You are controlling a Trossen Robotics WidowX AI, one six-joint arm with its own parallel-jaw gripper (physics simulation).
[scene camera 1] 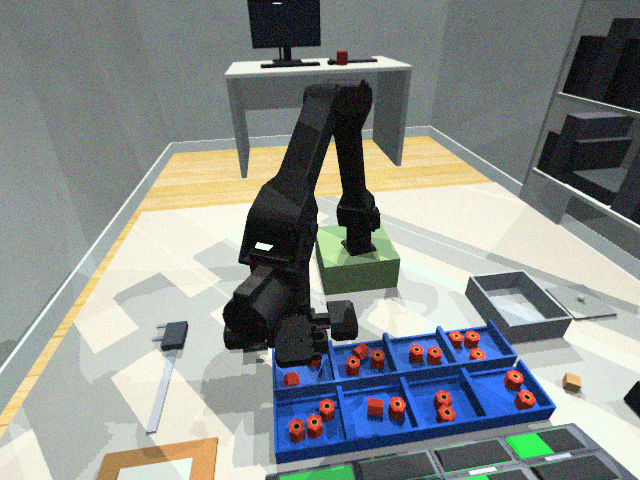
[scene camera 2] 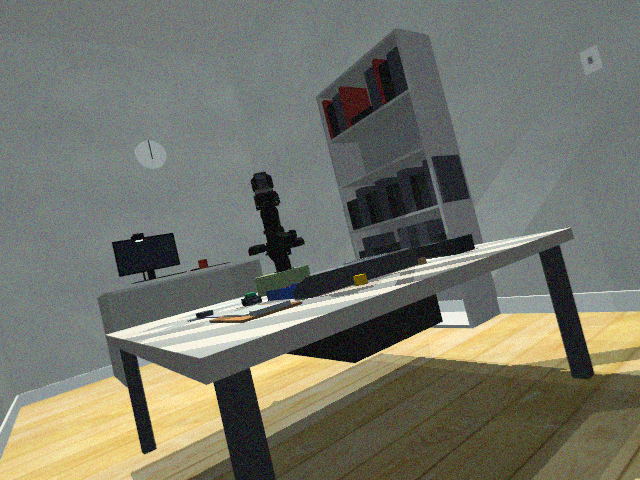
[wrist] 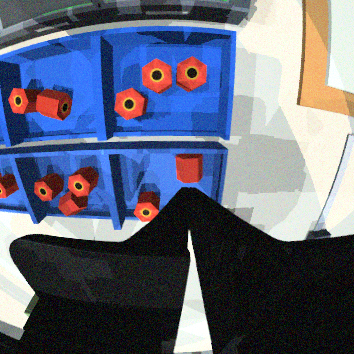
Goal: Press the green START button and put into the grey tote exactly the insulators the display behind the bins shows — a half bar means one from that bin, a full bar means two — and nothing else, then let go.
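Places are measured from the arm's base along level axes (x right, y up, z back), in metres.
Pixels of known places: gripper, fingertip midpoint: (scene camera 2: pixel 282 271) (wrist: pixel 187 194); arm's base, origin of the base link: (scene camera 1: pixel 358 246) (scene camera 2: pixel 284 270).
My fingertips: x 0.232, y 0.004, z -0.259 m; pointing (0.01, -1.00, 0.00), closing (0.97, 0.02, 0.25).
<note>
For each thing: its top centre in the pictures, then the offset to it from my fingertips. "spot": a spot on its surface instead.
- red insulator, middle of its top: (wrist: pixel 190 170) (scene camera 1: pixel 291 378) dx +0.007, dy -0.058, dz +0.010 m
- grey tote, middle of its top: (scene camera 1: pixel 517 295) (scene camera 2: pixel 365 258) dx -0.481, dy -0.033, dz +0.015 m
- green bar, middle of its top: (scene camera 1: pixel 549 440) dx -0.300, dy -0.041, dz -0.222 m
- grey ruler-like tool, middle of its top: (wrist: pixel 340 213) (scene camera 1: pixel 157 363) (scene camera 2: pixel 206 312) dx +0.228, dy -0.068, dz +0.131 m
- dark block, surface spot: (scene camera 1: pixel 173 334) spot: dx +0.201, dy -0.068, dz +0.195 m
- orange-framed pad, surface spot: (wrist: pixel 316 70) spot: dx +0.165, dy -0.081, dz -0.069 m
- yellow cube, middle of its top: (scene camera 2: pixel 359 274) dx -0.023, dy -0.060, dz -0.296 m
My gripper (scene camera 1: pixel 296 359) (wrist: pixel 187 194) is shut and empty. It hangs low at the left end of the blue bin tray (scene camera 1: pixel 413 430) (wrist: pixel 105 88), with its tips over the near edge of the end bin. That bin holds a red insulator (scene camera 1: pixel 291 379) (wrist: pixel 189 168) lying on its side. Several more red insulators, such as one (scene camera 1: pixel 416 350) in another bin, lie across the bins. The grey tote (scene camera 1: pixel 490 290) stands empty to the right of the bins. The display shows a green bar (scene camera 1: pixel 528 445) behind them.
A grey ruler-like tool (scene camera 1: pixel 163 386) with a dark block (scene camera 1: pixel 173 334) lies left of the bins. An orange-framed pad (scene camera 1: pixel 156 454) (wrist: pixel 316 70) sits at the near left. The arm stands on a green base (scene camera 1: pixel 356 273). A yellow cube (scene camera 2: pixel 360 278) lies on the table.
</note>
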